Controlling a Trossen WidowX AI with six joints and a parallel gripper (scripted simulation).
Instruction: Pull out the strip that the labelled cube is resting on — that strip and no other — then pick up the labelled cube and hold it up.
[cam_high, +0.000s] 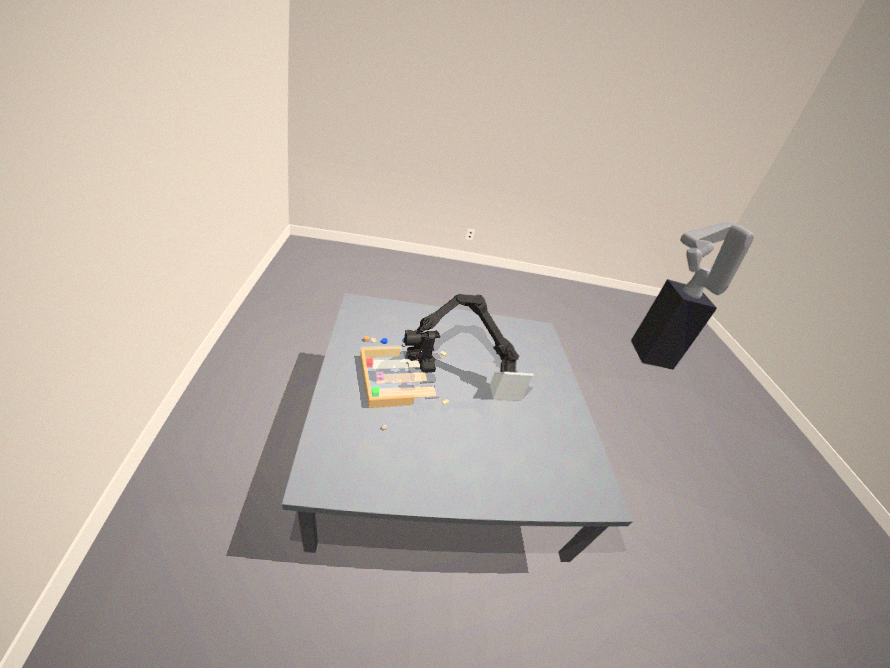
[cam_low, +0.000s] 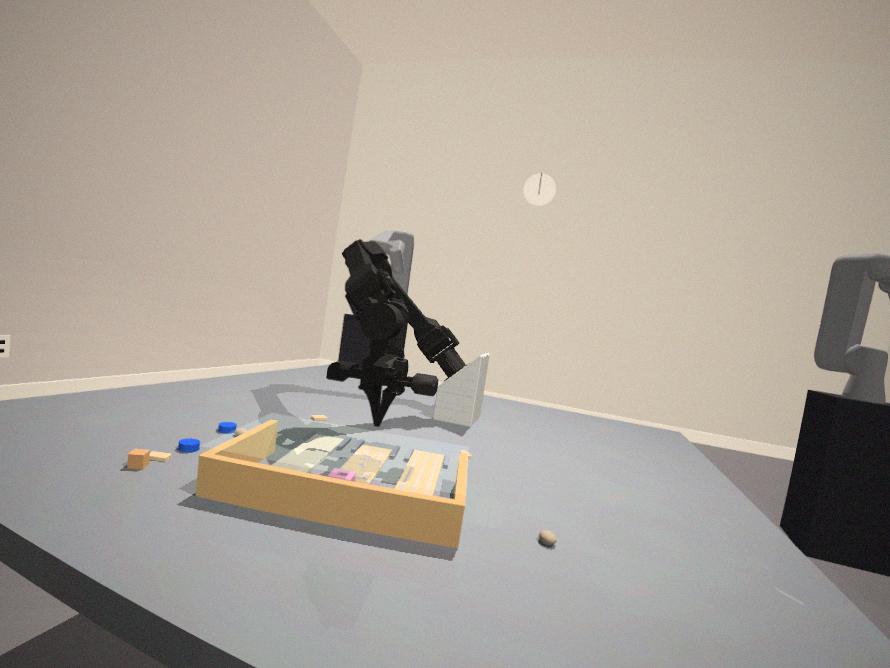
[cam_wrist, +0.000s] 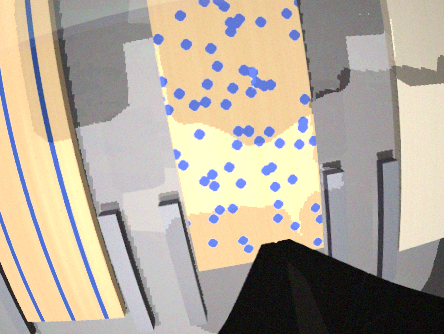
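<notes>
My gripper tip is now 8 cm short of the dotted strip, 5 cm above it and 3 cm to the right of it. The rest, counted from my gripper tip: small orange block 30 cm ahead, 19 cm to the right, 4 cm below.
</notes>
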